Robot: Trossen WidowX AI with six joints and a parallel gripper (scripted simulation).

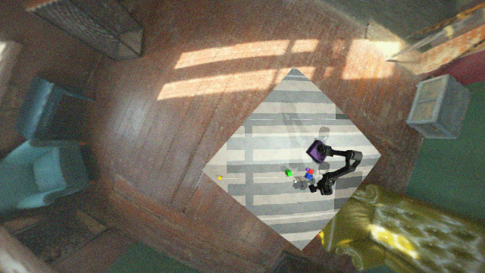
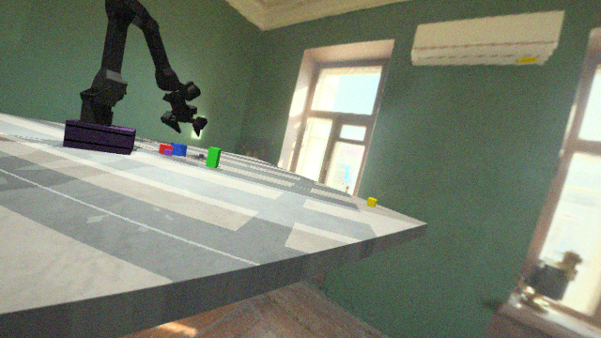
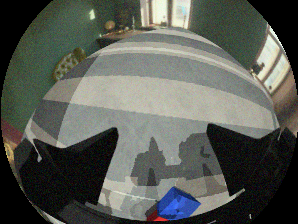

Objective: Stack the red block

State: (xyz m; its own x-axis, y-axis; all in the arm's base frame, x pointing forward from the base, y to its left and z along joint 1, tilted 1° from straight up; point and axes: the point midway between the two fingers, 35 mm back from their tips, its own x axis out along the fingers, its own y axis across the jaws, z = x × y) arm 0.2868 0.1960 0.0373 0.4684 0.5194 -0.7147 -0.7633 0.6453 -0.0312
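The red block is 120 mm to the right of my gripper tip, 100 mm behind it and 70 mm below it. From my gripper tip the other things lie so: blue block: 110 mm to the right, 70 mm below, 50 mm behind; then small yellow block: 720 mm to the right, 460 mm ahead, 80 mm below.
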